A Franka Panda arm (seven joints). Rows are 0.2 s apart.
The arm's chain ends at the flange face. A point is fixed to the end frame.
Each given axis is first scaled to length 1.
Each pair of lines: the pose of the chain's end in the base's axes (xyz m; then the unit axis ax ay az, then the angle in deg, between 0 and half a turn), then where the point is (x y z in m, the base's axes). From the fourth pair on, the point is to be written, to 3 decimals.
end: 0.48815, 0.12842, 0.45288, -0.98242, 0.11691, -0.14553, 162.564
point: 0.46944 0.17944 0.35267
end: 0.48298, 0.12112, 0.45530, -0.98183, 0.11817, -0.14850, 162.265
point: 0.46502 0.17269 0.35523
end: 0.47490, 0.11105, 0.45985, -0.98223, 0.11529, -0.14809, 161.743
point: 0.45667 0.16330 0.36018
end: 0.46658, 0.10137, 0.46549, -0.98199, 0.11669, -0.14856, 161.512
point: 0.449 0.154 0.366
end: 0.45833, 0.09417, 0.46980, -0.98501, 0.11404, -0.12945, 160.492
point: 0.436 0.149 0.372
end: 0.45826, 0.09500, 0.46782, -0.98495, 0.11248, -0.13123, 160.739
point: 0.436 0.149 0.370
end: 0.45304, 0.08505, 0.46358, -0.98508, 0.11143, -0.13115, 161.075
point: 0.431 0.138 0.365
